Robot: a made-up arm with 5 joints.
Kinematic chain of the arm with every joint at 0, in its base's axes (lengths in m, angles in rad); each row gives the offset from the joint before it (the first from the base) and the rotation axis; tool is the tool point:
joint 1: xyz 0 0 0.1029 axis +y
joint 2: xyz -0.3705 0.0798 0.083 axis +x
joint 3: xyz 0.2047 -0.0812 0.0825 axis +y
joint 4: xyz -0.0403 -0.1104 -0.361 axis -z
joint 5: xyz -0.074 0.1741 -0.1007 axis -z
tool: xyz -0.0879 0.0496 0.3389
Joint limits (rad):
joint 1: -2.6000..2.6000
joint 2: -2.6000..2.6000
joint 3: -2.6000..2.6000
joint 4: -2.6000..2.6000
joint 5: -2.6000..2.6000
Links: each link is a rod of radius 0.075 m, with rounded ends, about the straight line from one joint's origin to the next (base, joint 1, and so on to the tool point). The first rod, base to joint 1, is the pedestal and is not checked.
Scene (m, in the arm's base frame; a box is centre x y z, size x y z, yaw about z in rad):
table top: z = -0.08
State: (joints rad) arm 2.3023 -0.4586 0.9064 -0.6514 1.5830
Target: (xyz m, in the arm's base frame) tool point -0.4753 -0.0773 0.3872
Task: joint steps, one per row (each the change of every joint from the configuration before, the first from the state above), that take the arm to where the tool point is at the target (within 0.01 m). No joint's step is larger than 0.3 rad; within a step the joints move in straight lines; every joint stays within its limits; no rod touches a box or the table.
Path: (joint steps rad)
1: -0.2705 0.0386 -0.0586 -0.0780 -0.0566
2: -0.2705 0.0385 -0.0586 -0.0779 -0.0565
3: -0.2705 0.0386 -0.0585 -0.0780 -0.0566
4: -0.2704 0.0385 -0.0586 -0.0779 -0.0565
5: -0.2705 0.0386 -0.0586 -0.0780 -0.0566
6: -0.2705 0.0385 -0.0586 -0.0780 -0.0566
7: -0.2705 0.0386 -0.0586 -0.0779 -0.0565
8: -0.2705 0.0385 -0.0586 -0.0780 -0.0566

